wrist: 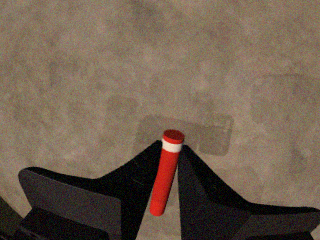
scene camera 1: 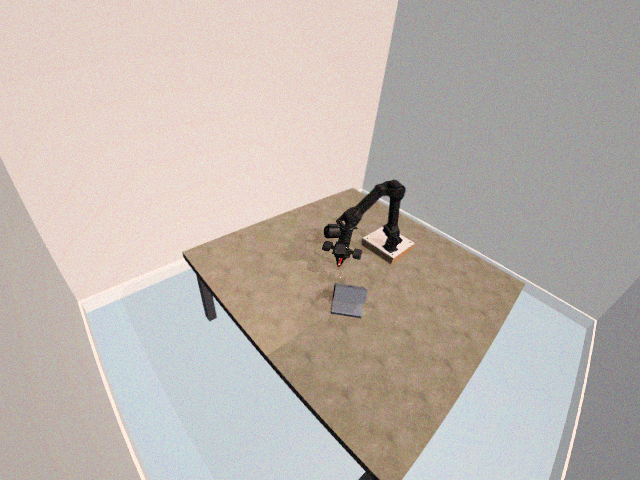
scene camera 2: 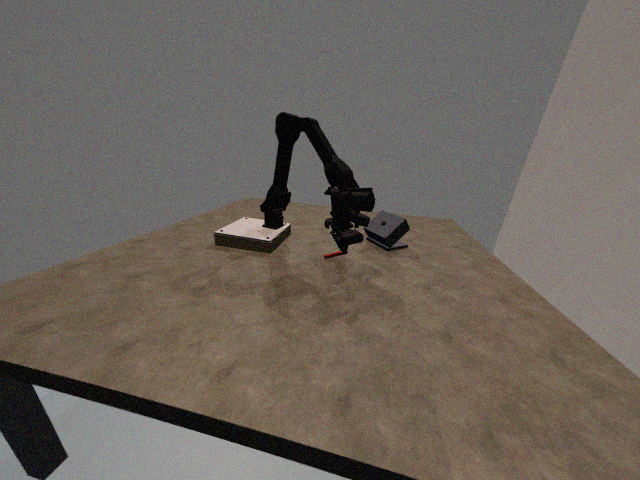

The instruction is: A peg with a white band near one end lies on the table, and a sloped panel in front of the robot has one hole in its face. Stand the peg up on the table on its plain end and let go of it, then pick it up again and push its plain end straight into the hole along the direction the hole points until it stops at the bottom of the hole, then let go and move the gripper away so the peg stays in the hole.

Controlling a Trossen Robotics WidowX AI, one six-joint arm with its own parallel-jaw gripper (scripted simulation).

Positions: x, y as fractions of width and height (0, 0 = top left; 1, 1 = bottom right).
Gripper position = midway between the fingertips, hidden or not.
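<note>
My gripper (wrist: 0.54, 0.62) is carrying a red peg (wrist: 0.54, 0.59), and there's a dark sloped panel (scene camera 2: 0.62, 0.47) here as well.
</note>
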